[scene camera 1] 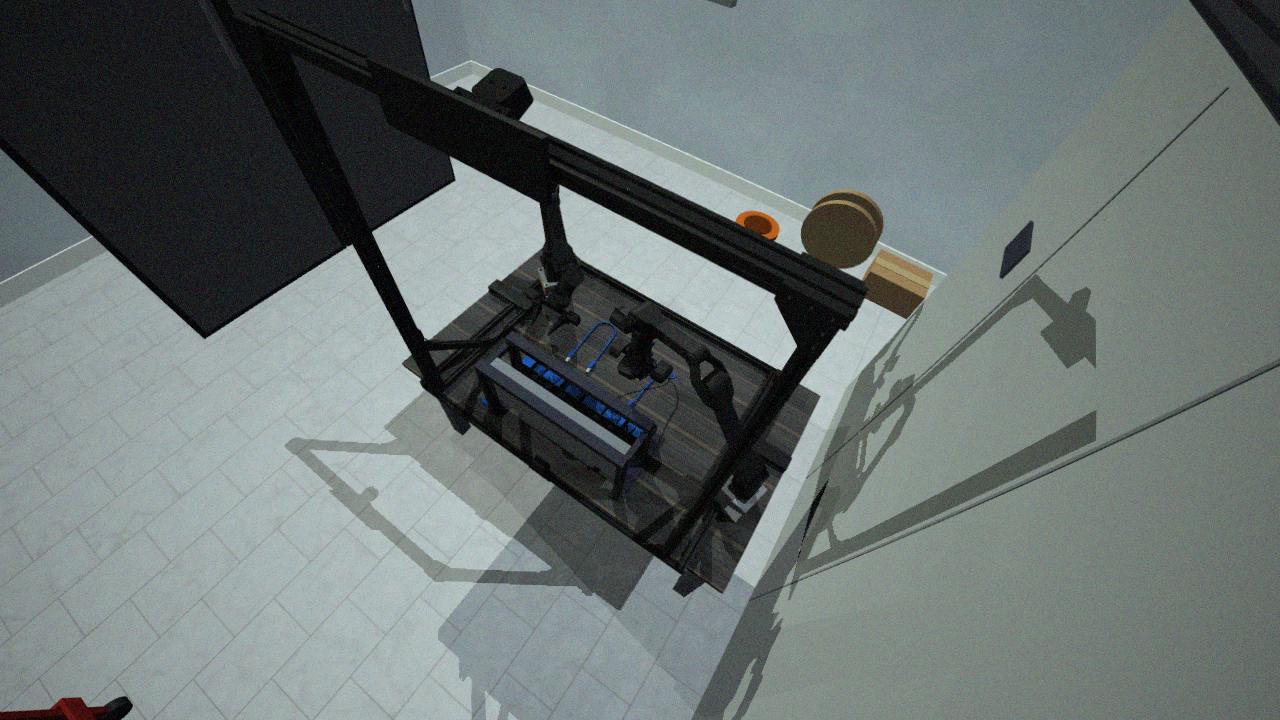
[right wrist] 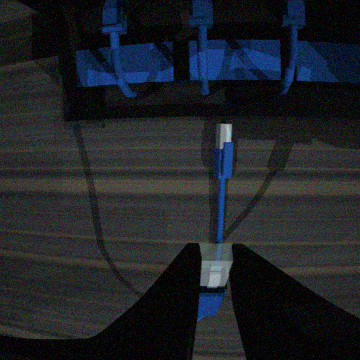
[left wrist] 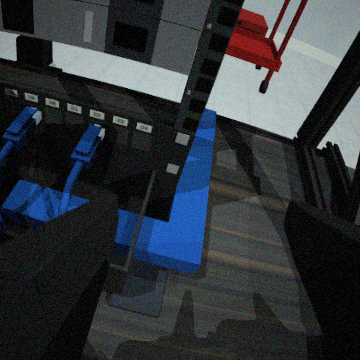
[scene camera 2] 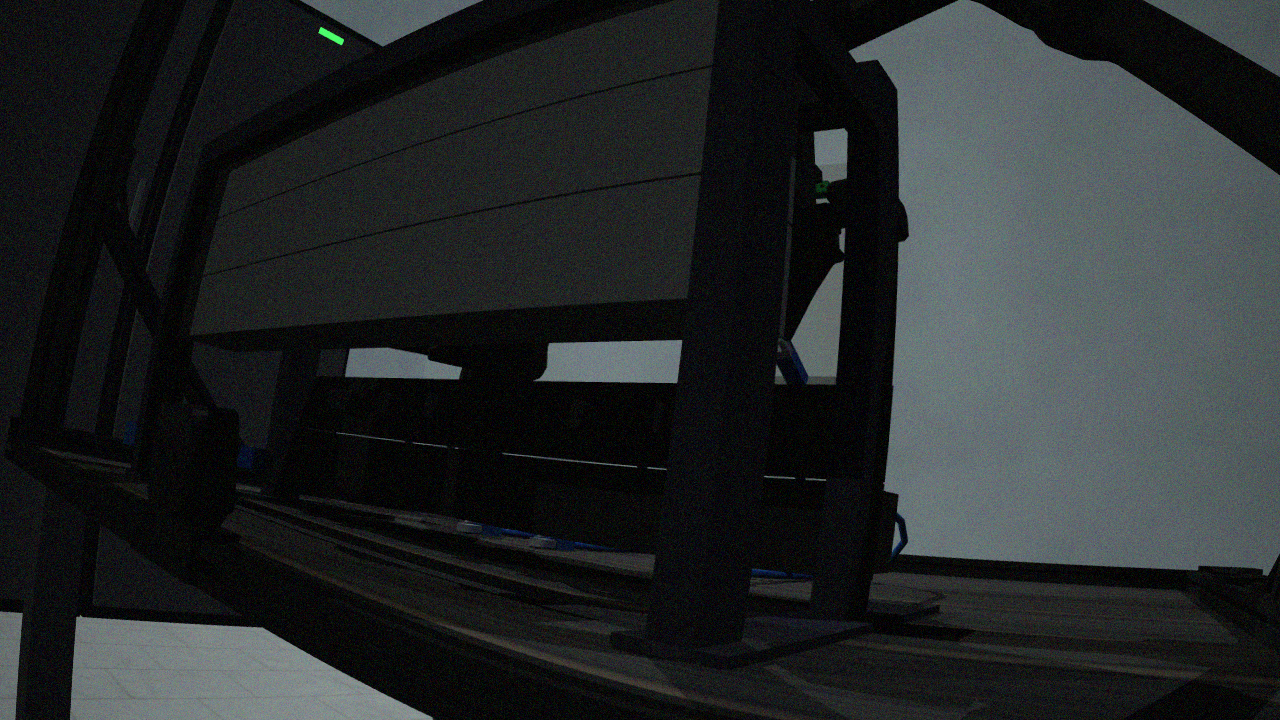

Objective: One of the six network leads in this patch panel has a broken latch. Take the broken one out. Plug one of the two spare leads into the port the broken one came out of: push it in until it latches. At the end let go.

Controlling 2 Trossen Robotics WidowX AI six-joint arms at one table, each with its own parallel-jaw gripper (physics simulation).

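The patch panel is dark, with white port labels. In the left wrist view one blue network lead is plugged in near the right end and another lead farther left; latch condition is too dark to judge. My left gripper is open, with nothing between its fingers, beyond the panel's end. My right gripper is shut on a spare lead's clear plug. That lead's other plug lies on the table by the panel. The U-shaped spare lead lies behind the panel.
The panel stands in a dark rack frame on the wooden table. Blue blocks lie under its end. Three more plugged leads show in the right wrist view. A black gantry spans the table.
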